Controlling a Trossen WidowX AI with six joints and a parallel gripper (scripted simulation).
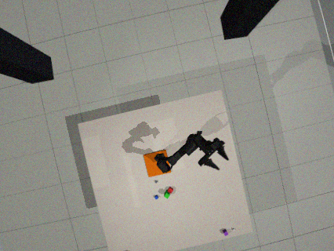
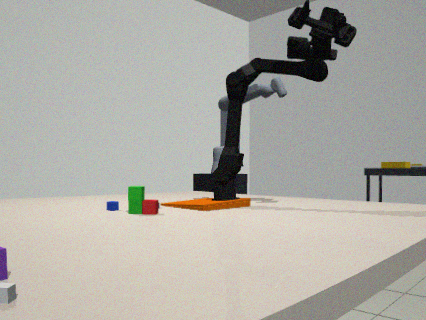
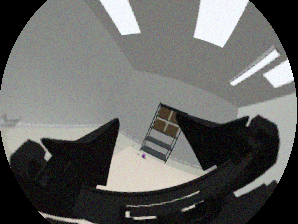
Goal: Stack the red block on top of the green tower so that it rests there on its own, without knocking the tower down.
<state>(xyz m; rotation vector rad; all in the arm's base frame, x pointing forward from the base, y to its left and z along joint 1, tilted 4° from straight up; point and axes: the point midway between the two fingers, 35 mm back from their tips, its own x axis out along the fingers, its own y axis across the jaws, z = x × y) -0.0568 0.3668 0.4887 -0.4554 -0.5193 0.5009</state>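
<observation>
The red block is 310 mm ahead of my gripper tip, 320 mm to the right of it and 520 mm below it. Also, from my gripper tip: blue block (350 mm ahead, 450 mm to the right, 530 mm below); purple block (760 mm ahead, 90 mm to the left, 530 mm below).
</observation>
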